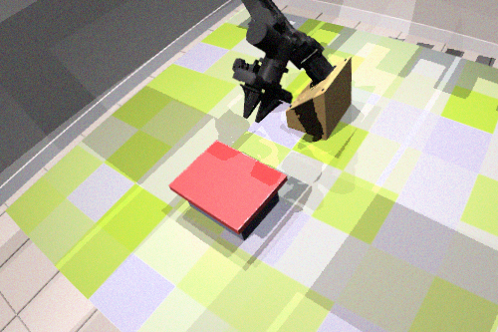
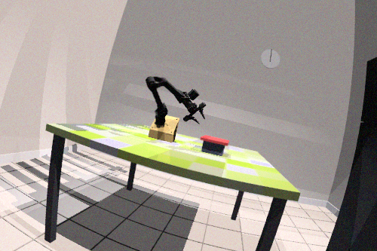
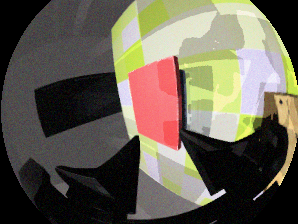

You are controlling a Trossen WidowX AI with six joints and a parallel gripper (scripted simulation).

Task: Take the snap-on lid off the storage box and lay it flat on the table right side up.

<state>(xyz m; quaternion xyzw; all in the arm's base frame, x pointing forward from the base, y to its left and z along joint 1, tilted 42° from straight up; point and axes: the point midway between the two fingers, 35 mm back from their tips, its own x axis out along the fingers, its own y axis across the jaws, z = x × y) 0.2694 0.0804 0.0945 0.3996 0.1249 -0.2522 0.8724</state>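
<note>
Right now the flat red lid is 12 cm ahead of my gripper tip and 10 cm below it. The rest, counted from my gripper tip: box 15 cm below, 12 cm ahead.
</note>
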